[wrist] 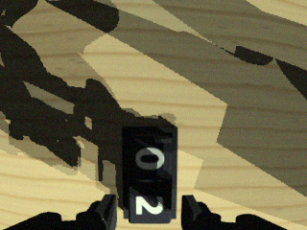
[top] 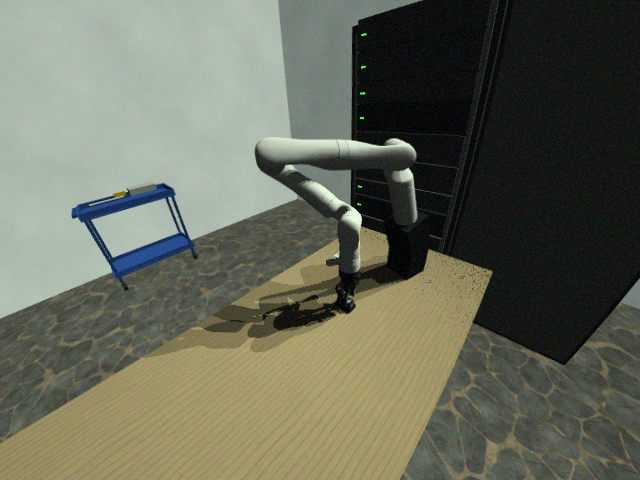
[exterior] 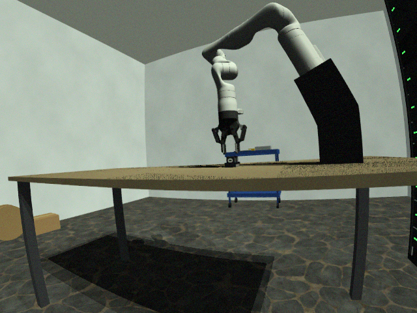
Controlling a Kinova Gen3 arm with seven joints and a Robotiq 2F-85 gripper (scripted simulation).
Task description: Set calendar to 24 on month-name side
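The black date cube is 4 cm below my hand. From my hand the other things lie so: black tray 6 cm below, 2 cm to the right; black cube 4 cm below, 3 cm to the right, 1 cm behind.
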